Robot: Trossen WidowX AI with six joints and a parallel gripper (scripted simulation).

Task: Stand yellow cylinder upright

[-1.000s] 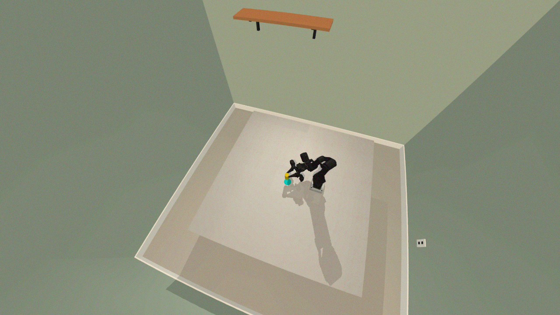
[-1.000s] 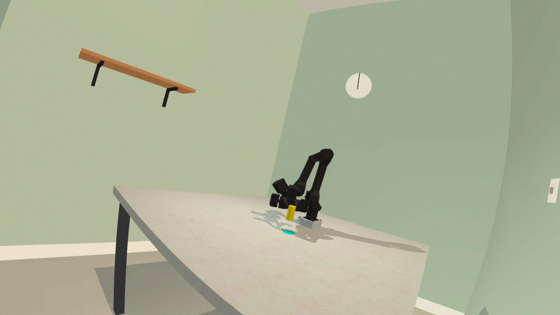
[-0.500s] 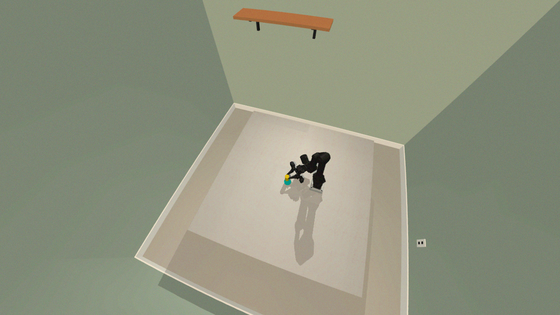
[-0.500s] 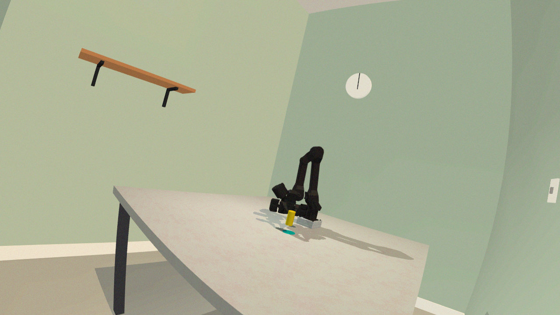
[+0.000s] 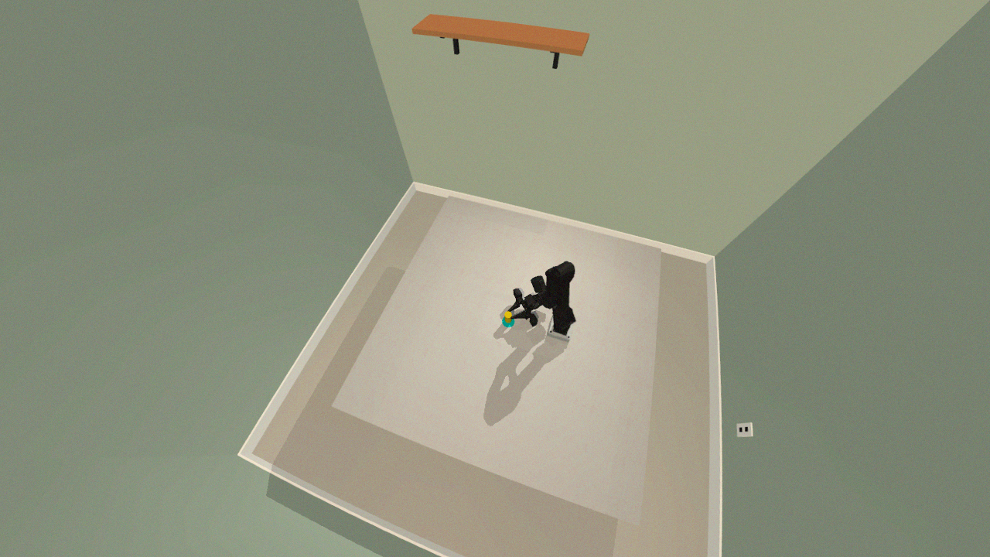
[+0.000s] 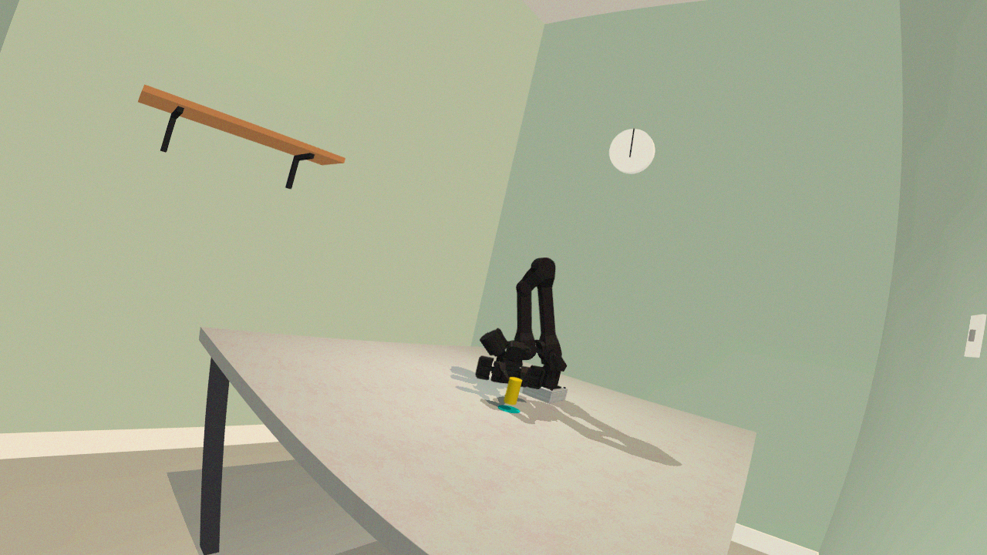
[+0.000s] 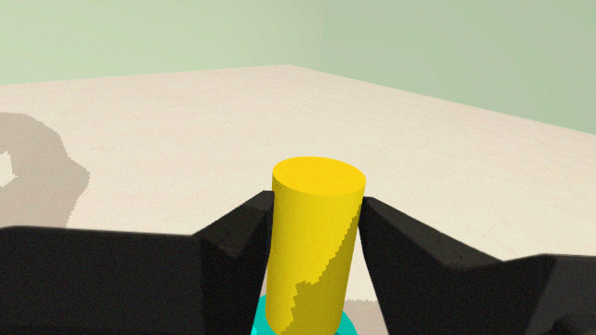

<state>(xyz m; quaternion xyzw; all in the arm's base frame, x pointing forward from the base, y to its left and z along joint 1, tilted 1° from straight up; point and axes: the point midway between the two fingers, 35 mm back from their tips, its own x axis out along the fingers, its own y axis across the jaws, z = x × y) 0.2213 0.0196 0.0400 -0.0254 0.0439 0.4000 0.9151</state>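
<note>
Right now the cyan circle is 7 cm below my gripper tip. From my gripper tip the other things lie so: yellow cylinder: 2 cm below.
</note>
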